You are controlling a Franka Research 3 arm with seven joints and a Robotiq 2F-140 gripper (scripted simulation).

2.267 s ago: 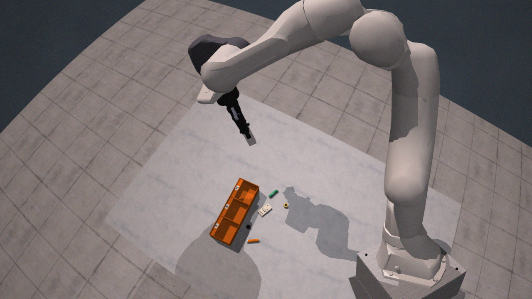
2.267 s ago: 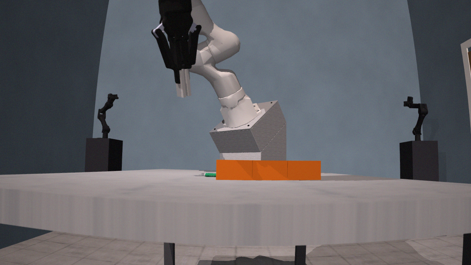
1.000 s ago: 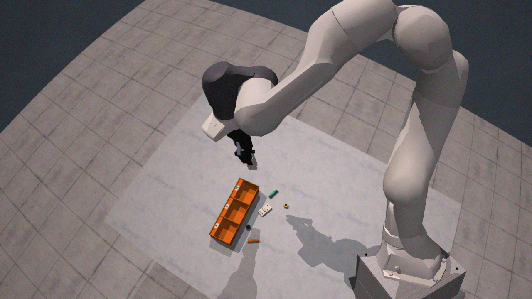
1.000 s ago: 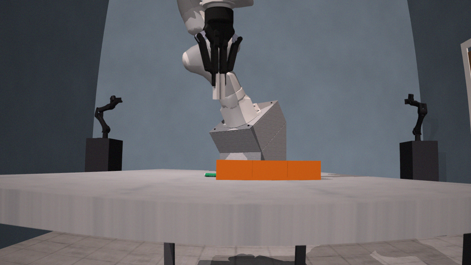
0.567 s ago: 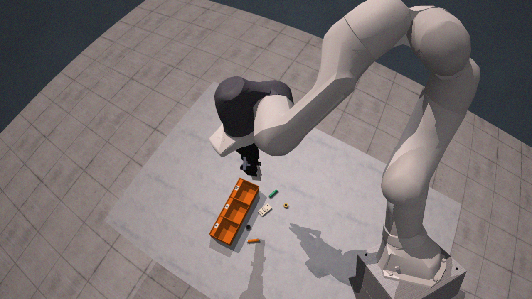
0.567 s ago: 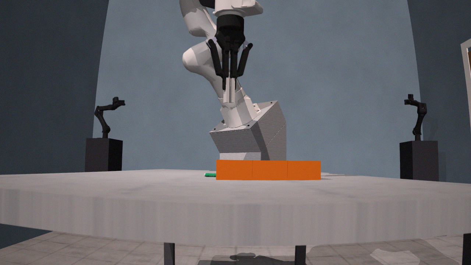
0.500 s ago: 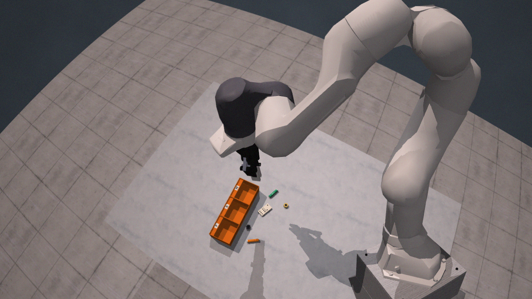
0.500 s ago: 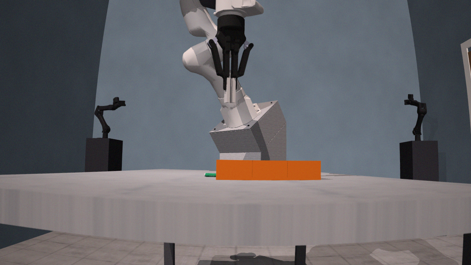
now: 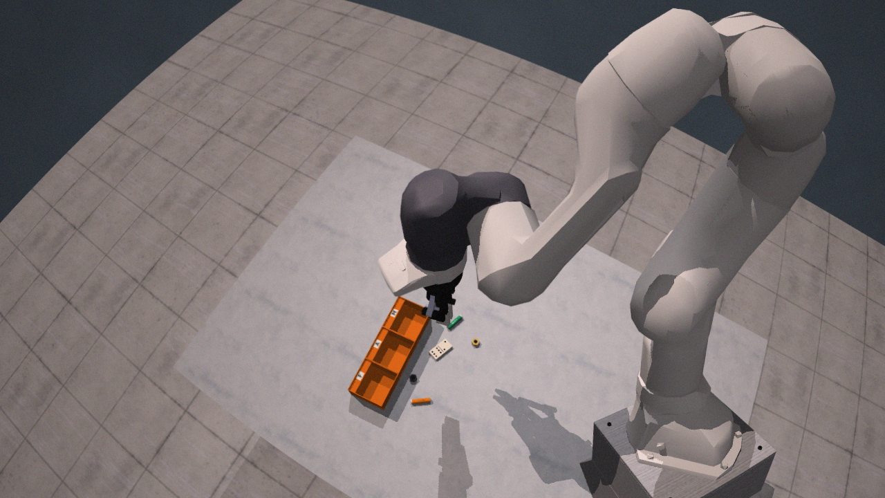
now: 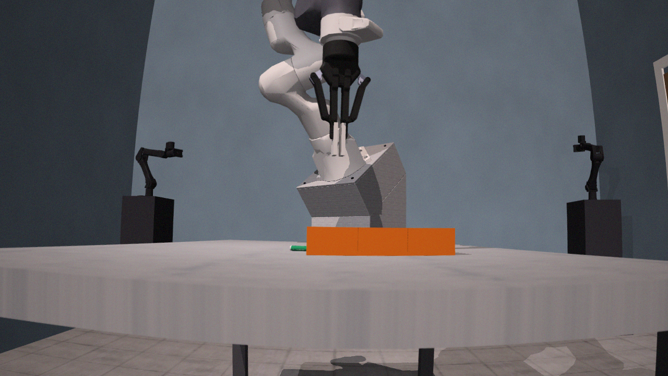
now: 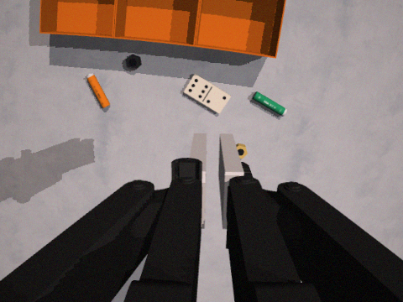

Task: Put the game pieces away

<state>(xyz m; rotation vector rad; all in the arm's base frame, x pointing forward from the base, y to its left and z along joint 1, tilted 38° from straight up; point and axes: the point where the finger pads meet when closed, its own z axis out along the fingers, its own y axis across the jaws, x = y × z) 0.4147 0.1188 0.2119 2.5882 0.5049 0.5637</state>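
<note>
Right now my hand is 200 mm above the orange bin, 80 mm to the right of it and 80 mm short of it. Also, from my hand: green cylinder (220 mm below, 70 mm to the right, 10 mm ahead); yellow nut (220 mm below, 60 mm to the right, 60 mm behind); white domino (220 mm below).
</note>
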